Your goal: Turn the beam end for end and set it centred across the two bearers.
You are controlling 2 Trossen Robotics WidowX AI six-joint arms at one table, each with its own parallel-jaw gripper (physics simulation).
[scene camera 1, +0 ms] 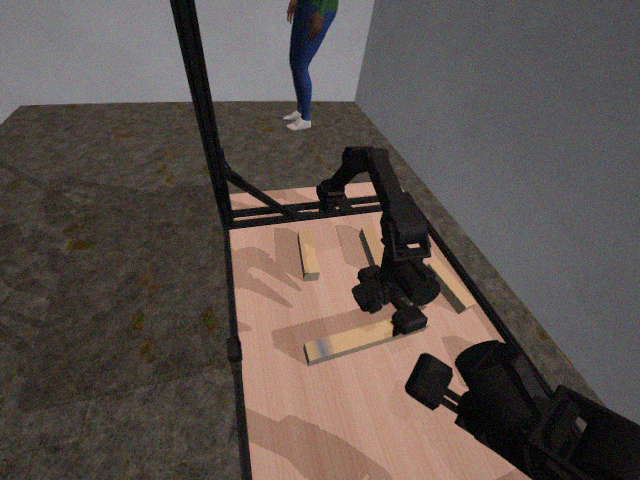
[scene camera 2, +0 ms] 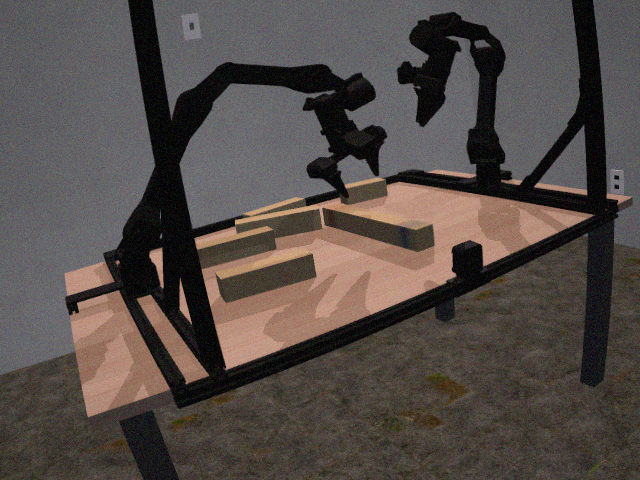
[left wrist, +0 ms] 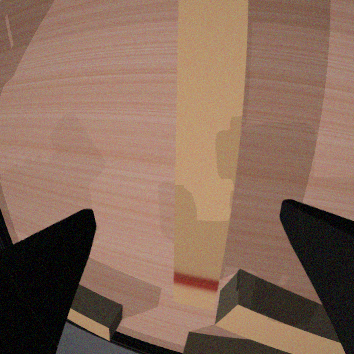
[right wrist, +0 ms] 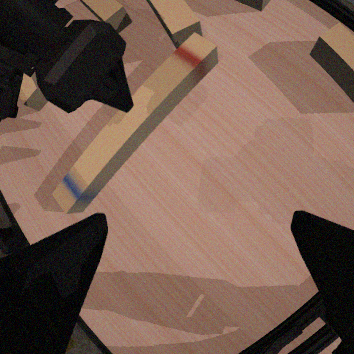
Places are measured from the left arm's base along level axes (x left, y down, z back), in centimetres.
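Pixels of known places: left gripper, fingertip midpoint: (scene camera 1: 383, 320) (scene camera 2: 362, 186) (left wrist: 188, 214) (right wrist: 110, 93); right gripper, fingertip midpoint: (scene camera 1: 441, 390) (scene camera 2: 419, 124) (right wrist: 201, 222); left arm's base, link origin: (scene camera 1: 326, 207) (scene camera 2: 142, 291); right arm's base, link origin: (scene camera 2: 489, 185).
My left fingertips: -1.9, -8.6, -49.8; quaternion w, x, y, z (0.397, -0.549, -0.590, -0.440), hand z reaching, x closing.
Observation:
Ahead of a thing's pixels: the offset from my left fingertips to its top centre, as dx, dy, dz. Level surfaces: height alone.
The long pale beam {-1.6, +6.1, -0.3} (scene camera 1: 356, 338) (scene camera 2: 369, 223) (left wrist: 210, 100) (right wrist: 120, 130) lies flat on the table, with a blue band near one end and a red band near the other. In scene camera 1 its blue end is at the left; its red end is hidden behind the left gripper. My left gripper (scene camera 1: 388, 313) (scene camera 2: 360, 184) (left wrist: 188, 214) is open and empty above the beam's red-banded part. My right gripper (scene camera 2: 422, 122) (right wrist: 201, 222) is open and empty, high above the table. Short pale blocks {-10.8, +6.1, +29.0} (scene camera 1: 308, 255) (scene camera 2: 266, 276) lie apart; which two are the bearers I cannot tell.
More short blocks (scene camera 1: 452, 285) (scene camera 2: 364, 191) (right wrist: 175, 20) lie around the beam, one close to its red end. A black frame rail (scene camera 2: 336, 338) borders the table {dy +10.5} (scene camera 1: 320, 413), with a small black box (scene camera 2: 467, 259) on it.

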